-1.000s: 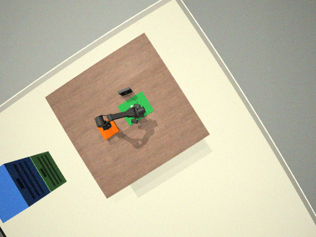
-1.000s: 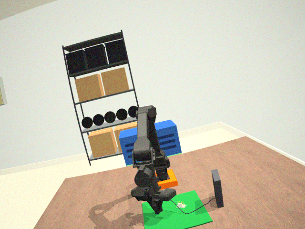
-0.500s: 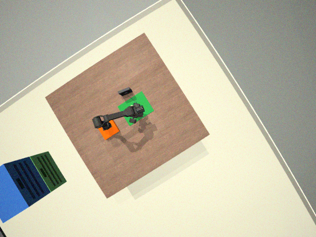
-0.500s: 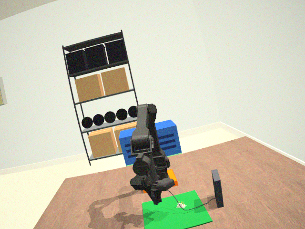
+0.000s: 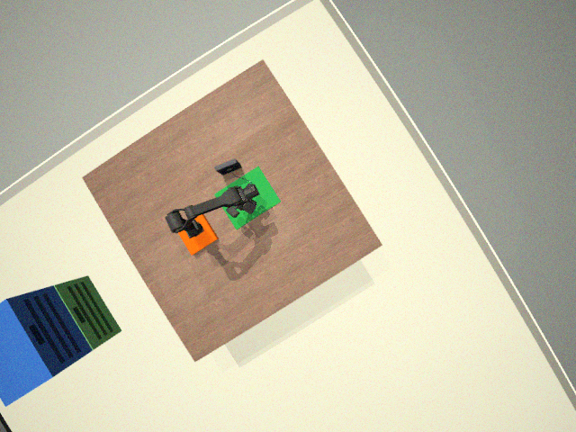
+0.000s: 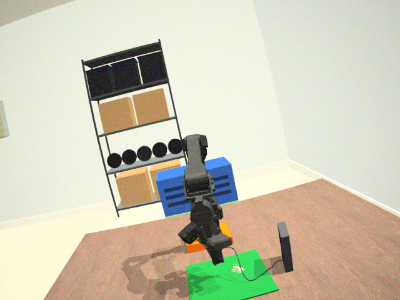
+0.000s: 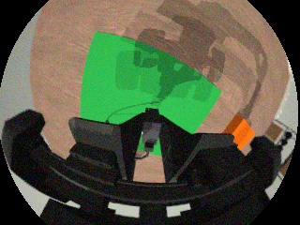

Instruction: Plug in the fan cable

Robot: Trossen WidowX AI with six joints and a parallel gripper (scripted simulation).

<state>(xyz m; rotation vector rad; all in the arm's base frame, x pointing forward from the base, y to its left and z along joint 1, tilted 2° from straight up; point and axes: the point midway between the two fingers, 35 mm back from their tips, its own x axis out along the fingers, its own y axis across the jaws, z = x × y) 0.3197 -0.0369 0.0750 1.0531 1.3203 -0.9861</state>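
The fan header lies 10 mm behind my gripper tip, 60 mm to the left of it and 60 mm below it. The rest, counted from my gripper tip: green board: 10 mm ahead, 20 mm to the left, 80 mm below; fan plug: 10 mm to the left, 10 mm above; dark fan: 30 mm ahead, 200 mm to the left, 10 mm below.
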